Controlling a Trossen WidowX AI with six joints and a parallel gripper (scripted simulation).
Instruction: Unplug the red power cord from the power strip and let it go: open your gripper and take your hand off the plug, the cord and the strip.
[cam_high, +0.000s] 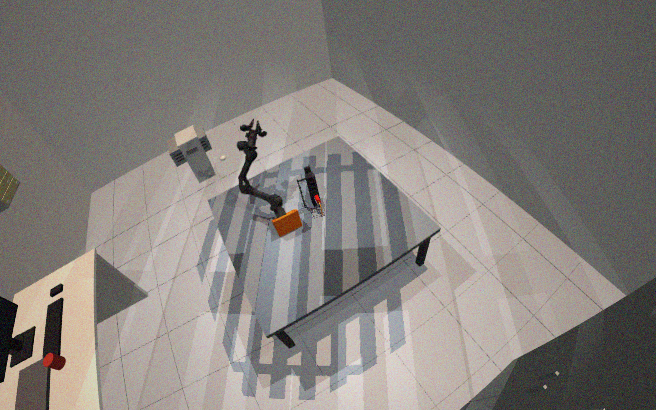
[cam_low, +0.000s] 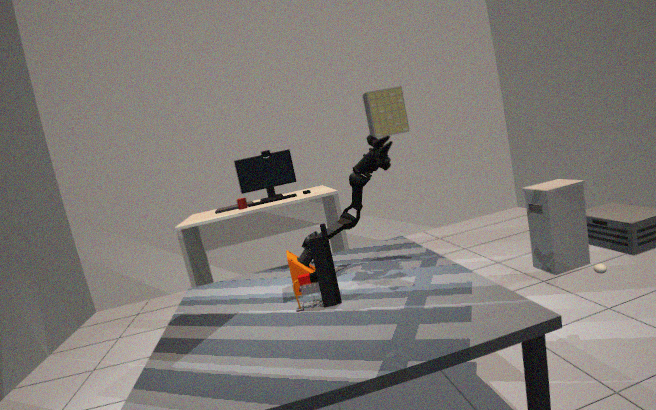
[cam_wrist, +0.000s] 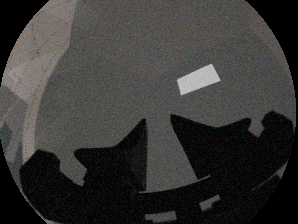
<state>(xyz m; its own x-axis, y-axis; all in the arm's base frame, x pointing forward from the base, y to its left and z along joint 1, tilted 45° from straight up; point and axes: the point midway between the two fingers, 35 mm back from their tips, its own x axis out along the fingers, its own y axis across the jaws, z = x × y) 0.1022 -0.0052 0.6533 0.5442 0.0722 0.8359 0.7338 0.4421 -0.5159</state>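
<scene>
The red plug is 48 cm to the right of my gripper tip, 46 cm below it and 15 cm ahead of it.
</scene>
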